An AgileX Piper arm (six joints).
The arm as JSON. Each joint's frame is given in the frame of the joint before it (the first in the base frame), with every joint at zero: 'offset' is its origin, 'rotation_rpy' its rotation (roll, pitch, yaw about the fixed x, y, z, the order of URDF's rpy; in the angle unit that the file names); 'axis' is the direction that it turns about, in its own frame. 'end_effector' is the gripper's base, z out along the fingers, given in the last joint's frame.
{
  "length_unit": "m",
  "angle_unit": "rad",
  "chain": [
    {
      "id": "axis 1",
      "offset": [
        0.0,
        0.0,
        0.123
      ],
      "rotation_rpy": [
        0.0,
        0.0,
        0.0
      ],
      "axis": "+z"
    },
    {
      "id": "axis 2",
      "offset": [
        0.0,
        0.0,
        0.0
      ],
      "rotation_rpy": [
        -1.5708,
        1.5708,
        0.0
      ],
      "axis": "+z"
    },
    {
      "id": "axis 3",
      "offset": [
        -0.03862,
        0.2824,
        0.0
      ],
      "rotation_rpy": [
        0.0,
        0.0,
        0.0
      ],
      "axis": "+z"
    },
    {
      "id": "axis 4",
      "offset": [
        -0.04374,
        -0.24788,
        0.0
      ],
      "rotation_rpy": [
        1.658,
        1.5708,
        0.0
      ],
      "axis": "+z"
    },
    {
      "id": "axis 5",
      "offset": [
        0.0,
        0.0,
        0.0
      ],
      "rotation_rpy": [
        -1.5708,
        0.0,
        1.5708
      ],
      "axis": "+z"
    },
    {
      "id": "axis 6",
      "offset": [
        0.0,
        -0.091,
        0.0
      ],
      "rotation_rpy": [
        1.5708,
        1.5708,
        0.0
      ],
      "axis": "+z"
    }
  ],
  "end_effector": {
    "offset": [
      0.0,
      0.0,
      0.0
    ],
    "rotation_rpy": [
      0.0,
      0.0,
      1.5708
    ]
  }
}
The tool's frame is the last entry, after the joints.
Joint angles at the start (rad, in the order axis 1, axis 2, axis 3, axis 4, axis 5, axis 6):
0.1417, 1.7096, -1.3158, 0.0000, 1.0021, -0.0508
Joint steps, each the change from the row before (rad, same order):
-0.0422, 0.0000, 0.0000, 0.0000, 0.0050, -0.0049
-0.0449, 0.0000, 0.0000, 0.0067, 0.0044, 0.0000
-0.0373, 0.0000, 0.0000, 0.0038, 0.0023, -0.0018
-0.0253, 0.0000, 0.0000, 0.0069, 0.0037, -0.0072
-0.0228, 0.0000, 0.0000, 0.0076, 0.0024, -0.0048
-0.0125, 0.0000, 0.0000, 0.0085, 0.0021, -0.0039
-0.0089, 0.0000, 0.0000, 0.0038, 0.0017, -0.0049
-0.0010, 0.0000, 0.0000, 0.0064, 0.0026, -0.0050
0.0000, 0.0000, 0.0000, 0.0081, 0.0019, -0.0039
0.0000, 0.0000, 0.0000, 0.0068, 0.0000, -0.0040
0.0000, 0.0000, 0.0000, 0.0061, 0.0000, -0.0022
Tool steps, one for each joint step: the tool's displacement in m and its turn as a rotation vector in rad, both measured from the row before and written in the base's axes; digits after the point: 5 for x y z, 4 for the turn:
0.00132, -0.01456, -0.00012, -0.0019, 0.0048, -0.0375
0.00078, -0.01500, -0.00010, 0.0060, 0.0049, -0.0469
0.00028, -0.01260, -0.00005, 0.0031, 0.0024, -0.0367
-0.00026, -0.00820, -0.00008, 0.0048, 0.0036, -0.0204
-0.00031, -0.00727, -0.00004, 0.0061, 0.0022, -0.0204
-0.00029, -0.00364, -0.00003, 0.0073, 0.0017, -0.0112
-0.00025, -0.00276, -0.00003, 0.0025, 0.0014, -0.0052
-0.00021, 0.00017, -0.00004, 0.0051, 0.0022, 0.0020
-0.00012, 0.00064, -0.00001, 0.0069, 0.0014, 0.0014
0.00004, 0.00053, 0.00003, 0.0055, -0.0005, 0.0018
0.00003, 0.00047, 0.00003, 0.0053, -0.0004, 0.0003

